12 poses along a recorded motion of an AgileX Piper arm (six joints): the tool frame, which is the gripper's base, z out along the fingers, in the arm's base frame.
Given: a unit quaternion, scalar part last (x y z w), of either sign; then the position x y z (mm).
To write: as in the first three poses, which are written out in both.
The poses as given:
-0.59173, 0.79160, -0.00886, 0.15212, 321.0, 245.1, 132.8
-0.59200, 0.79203, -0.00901, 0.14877, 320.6, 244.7, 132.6
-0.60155, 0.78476, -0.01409, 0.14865, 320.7, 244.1, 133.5
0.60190, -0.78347, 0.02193, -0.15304, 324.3, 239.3, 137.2
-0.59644, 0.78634, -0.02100, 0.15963, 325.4, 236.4, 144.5
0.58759, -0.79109, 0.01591, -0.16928, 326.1, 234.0, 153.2
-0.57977, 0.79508, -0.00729, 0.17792, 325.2, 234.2, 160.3
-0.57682, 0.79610, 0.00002, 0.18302, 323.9, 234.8, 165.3
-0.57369, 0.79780, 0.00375, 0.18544, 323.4, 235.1, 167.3
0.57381, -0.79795, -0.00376, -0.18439, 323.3, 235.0, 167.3
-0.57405, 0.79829, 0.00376, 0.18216, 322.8, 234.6, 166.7
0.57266, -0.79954, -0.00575, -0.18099, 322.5, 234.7, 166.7
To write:
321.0, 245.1, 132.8, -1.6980, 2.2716, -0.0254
320.6, 244.7, 132.6, -1.7020, 2.2770, -0.0259
320.7, 244.1, 133.5, -1.7295, 2.2563, -0.0405
324.3, 239.3, 137.2, -1.7263, 2.2471, -0.0629
325.4, 236.4, 144.5, -1.7044, 2.2471, -0.0600
326.1, 234.0, 153.2, -1.6702, 2.2486, -0.0452
325.2, 234.2, 160.3, -1.6402, 2.2493, -0.0206
323.9, 234.8, 165.3, -1.6273, 2.2459, 0.0001
323.4, 235.1, 167.3, -1.6163, 2.2477, 0.0106
323.3, 235.0, 167.3, -1.6176, 2.2494, 0.0106
322.8, 234.6, 166.7, -1.6202, 2.2531, 0.0106
322.5, 234.7, 166.7, -1.6173, 2.2581, 0.0162

